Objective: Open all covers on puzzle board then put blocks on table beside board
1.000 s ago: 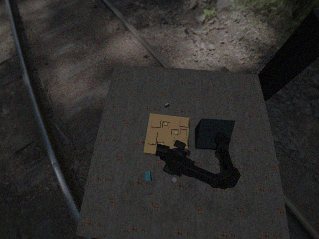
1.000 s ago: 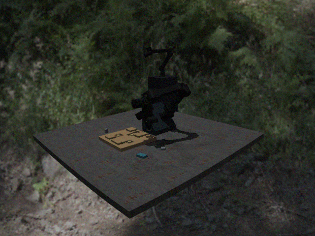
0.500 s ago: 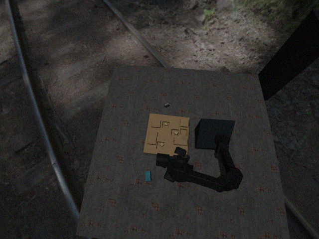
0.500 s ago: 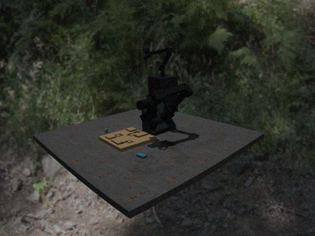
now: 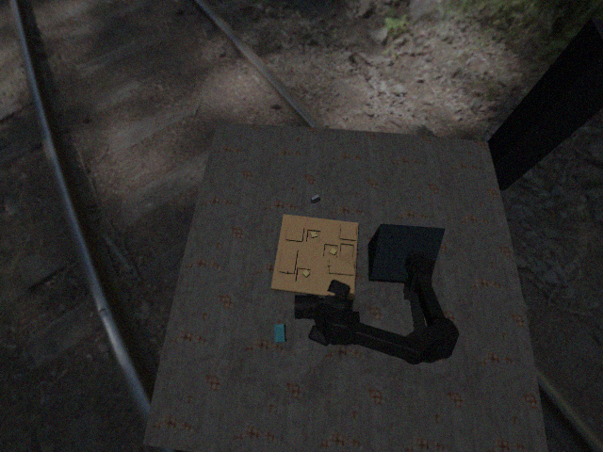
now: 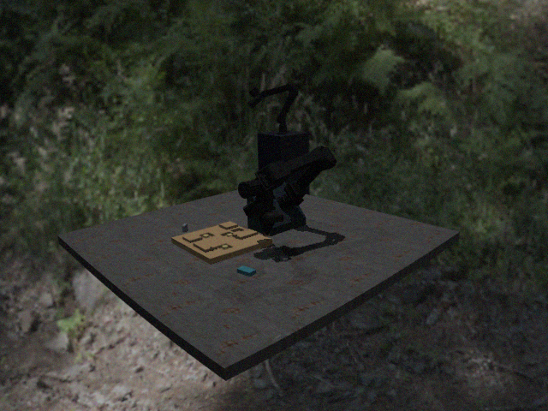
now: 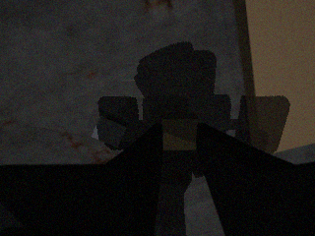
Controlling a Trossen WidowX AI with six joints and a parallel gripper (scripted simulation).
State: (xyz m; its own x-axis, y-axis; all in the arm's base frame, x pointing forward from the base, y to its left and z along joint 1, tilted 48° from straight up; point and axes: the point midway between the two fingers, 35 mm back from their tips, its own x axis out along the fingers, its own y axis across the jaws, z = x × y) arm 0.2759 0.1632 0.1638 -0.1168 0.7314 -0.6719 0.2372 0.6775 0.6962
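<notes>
Right now my gripper tip is 60 mm short of the tan puzzle board, 240 mm to the left of it and 70 mm above it. Also, from my gripper tip: teal block (150 mm ahead, 80 mm to the left, 80 mm below).
</notes>
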